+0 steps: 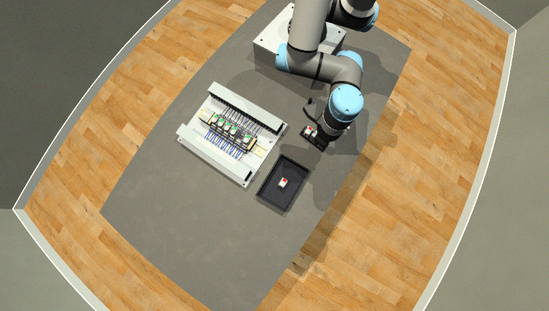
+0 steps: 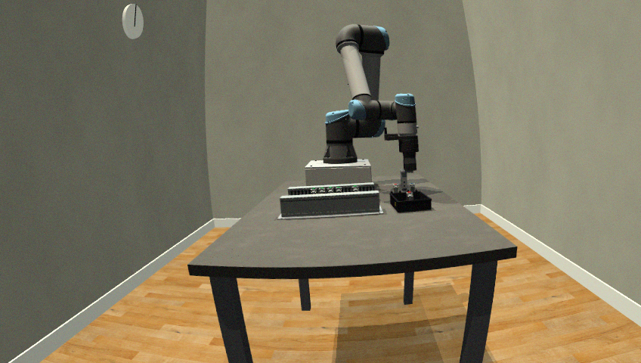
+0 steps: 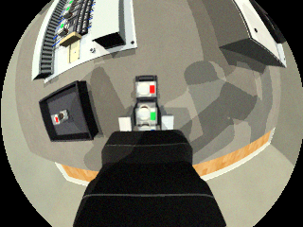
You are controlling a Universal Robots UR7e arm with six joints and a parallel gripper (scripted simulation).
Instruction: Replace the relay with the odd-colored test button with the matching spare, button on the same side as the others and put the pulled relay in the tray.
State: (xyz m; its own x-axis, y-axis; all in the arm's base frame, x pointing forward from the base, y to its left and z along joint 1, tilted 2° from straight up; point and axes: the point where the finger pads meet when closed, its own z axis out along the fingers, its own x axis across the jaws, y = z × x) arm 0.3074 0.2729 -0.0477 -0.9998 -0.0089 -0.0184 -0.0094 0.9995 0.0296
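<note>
My hand is 40 mm above the black spare holder. From my hand the other things lie so: tray: 190 mm ahead, 30 mm below, 10 mm to the left; then panel: 250 mm to the right, 170 mm ahead, 50 mm below.
</note>
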